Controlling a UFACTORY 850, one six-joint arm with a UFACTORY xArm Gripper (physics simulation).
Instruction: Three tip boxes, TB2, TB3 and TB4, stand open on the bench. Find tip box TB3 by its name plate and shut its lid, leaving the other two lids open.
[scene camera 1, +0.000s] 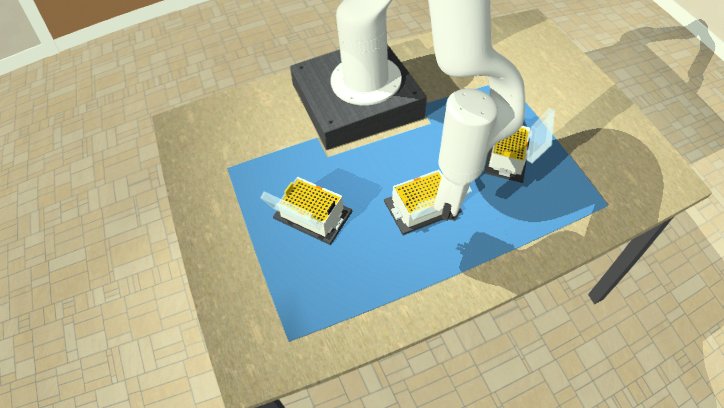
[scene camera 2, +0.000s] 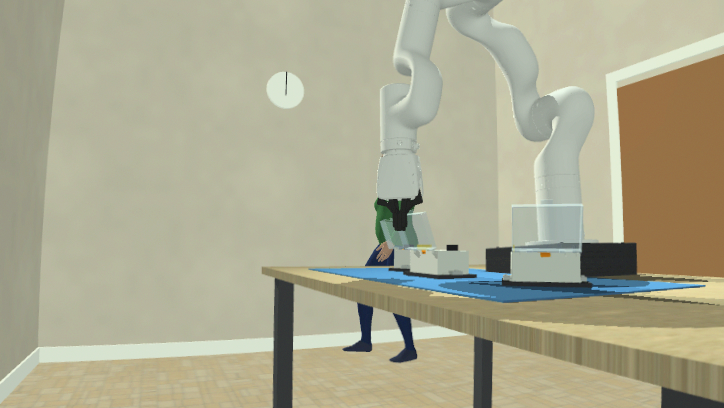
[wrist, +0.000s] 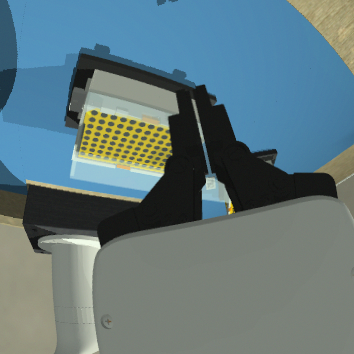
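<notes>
Three white tip boxes with yellow racks stand with clear lids raised: the left box (scene camera 1: 311, 200), the middle box (scene camera 1: 425, 195) (scene camera 2: 450, 263) (wrist: 125, 140) and the right box (scene camera 1: 511, 144) (scene camera 2: 545, 267). No name plate is legible, so I cannot tell which is TB3. The middle box's lid (scene camera 2: 424, 228) (wrist: 100, 175) leans outward on its front side. The left box's lid (scene camera 1: 271, 200) and right box's lid (scene camera 1: 541, 139) (scene camera 2: 547, 228) are up. My gripper (scene camera 1: 449, 215) (scene camera 2: 400, 228) (wrist: 194, 105) is shut and empty, by the middle box's lid; I cannot tell whether they touch.
The boxes sit on dark trays on a blue mat (scene camera 1: 364, 273) (scene camera 2: 344, 273) (wrist: 280, 90). The black robot base (scene camera 1: 311, 86) (scene camera 2: 607, 258) (wrist: 60, 210) stands behind the middle box. My arm crosses above, near the right box. A person (scene camera 2: 379, 223) stands beyond the bench.
</notes>
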